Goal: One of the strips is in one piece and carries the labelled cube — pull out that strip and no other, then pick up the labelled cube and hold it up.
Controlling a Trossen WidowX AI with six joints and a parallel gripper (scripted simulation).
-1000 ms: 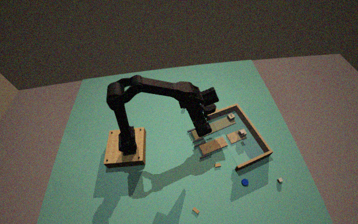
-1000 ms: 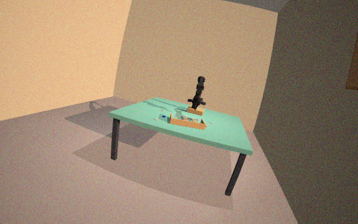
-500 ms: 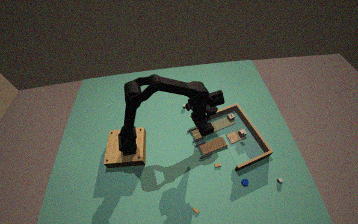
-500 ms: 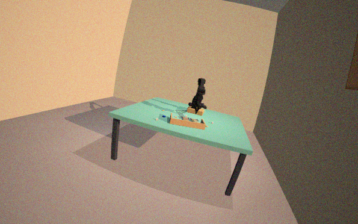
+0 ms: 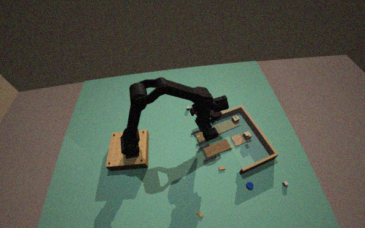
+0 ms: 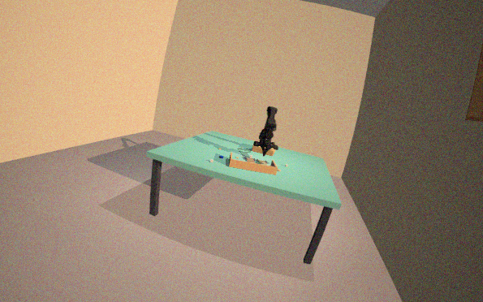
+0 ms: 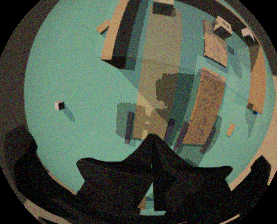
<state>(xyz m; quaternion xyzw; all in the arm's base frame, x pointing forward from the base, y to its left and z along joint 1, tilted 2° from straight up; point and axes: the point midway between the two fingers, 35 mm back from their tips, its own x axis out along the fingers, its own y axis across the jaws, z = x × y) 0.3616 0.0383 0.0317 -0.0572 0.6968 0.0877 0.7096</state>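
My gripper tip is 9 cm short of the strip, 5 cm above it and 2 cm to the right of it. From my gripper tip the other things lie so: blue disc 30 cm to the right, 14 cm ahead, 4 cm below.
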